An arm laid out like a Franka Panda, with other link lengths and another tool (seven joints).
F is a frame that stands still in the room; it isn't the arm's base.
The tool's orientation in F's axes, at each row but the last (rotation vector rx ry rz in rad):
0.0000 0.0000 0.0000
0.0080 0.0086 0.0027
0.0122 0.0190 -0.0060
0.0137 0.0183 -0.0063
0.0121 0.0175 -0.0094
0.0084 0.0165 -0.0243
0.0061 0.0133 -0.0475
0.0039 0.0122 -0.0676
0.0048 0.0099 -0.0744
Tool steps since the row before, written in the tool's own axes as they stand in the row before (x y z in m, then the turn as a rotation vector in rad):
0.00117 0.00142 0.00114 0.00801 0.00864 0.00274
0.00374 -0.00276 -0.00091 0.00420 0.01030 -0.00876
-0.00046 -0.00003 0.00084 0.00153 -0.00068 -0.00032
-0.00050 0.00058 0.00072 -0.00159 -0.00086 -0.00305
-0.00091 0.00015 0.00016 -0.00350 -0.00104 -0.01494
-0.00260 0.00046 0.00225 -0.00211 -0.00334 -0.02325
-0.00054 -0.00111 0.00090 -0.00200 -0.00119 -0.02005
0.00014 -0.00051 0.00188 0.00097 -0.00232 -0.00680
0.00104 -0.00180 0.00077 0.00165 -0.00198 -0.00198
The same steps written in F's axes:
0.00117 0.00142 0.00114 0.00801 0.00864 0.00274
0.00374 -0.00274 -0.00096 0.00410 0.01038 -0.00871
-0.00044 -0.00004 0.00085 0.00152 -0.00069 -0.00036
-0.00048 0.00057 0.00074 -0.00165 -0.00081 -0.00303
-0.00091 0.00016 0.00018 -0.00377 -0.00083 -0.01489
-0.00255 0.00050 0.00230 -0.00257 -0.00309 -0.02324
-0.00058 -0.00109 0.00090 -0.00232 -0.00097 -0.02003
0.00013 -0.00053 0.00188 0.00073 -0.00235 -0.00682
0.00091 -0.00188 0.00075 0.00148 -0.00209 -0.00201

